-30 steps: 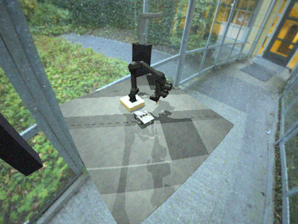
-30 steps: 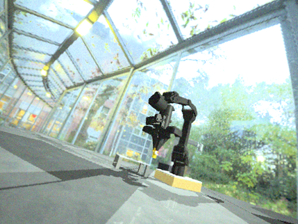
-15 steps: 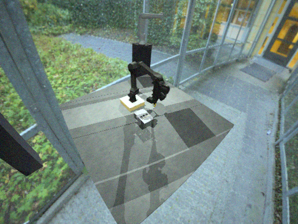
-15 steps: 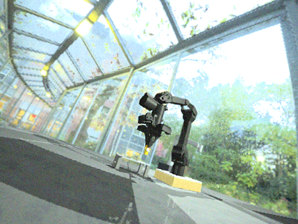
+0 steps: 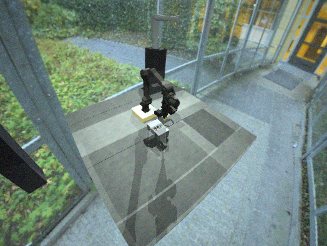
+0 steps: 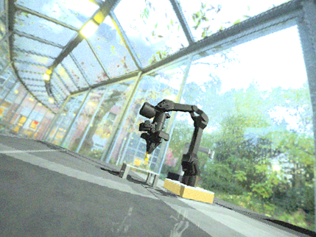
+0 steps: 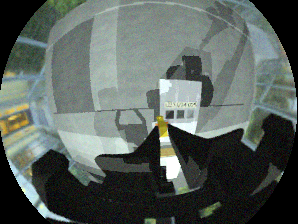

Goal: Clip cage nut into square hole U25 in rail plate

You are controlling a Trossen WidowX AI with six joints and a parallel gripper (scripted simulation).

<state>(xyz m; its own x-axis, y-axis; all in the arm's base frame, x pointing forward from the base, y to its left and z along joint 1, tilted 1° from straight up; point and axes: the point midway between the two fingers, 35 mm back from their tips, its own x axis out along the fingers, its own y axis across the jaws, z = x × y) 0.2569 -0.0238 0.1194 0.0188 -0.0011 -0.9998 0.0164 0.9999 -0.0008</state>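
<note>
My gripper tip is now 1 cm short of the label strip, 6 cm to the left of it and 7 cm above it. The rest, counted from my gripper tip: yellow cage nut 1 cm below.
</note>
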